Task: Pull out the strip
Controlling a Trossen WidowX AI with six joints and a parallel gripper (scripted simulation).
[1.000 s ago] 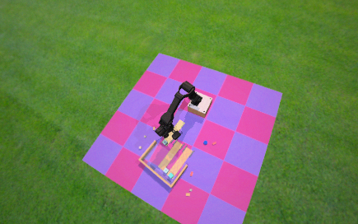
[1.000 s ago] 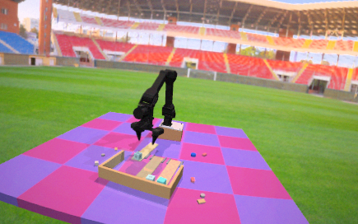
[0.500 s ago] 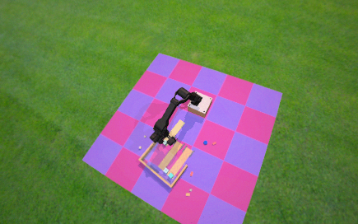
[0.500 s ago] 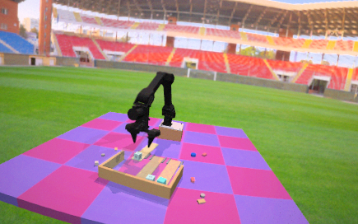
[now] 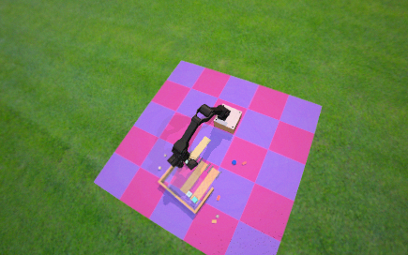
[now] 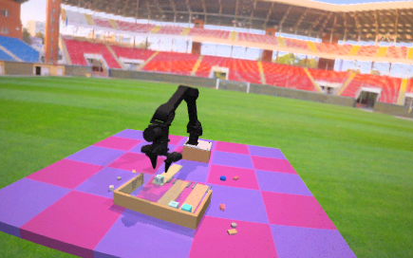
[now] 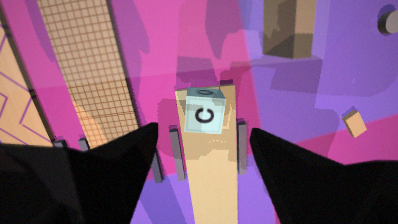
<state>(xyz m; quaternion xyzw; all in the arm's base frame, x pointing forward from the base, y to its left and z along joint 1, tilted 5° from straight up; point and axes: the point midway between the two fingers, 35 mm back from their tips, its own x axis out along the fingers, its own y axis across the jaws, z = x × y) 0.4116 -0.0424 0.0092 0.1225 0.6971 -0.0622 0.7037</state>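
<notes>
My gripper tip is 11 cm past the tan strip and 6 cm above it.
</notes>
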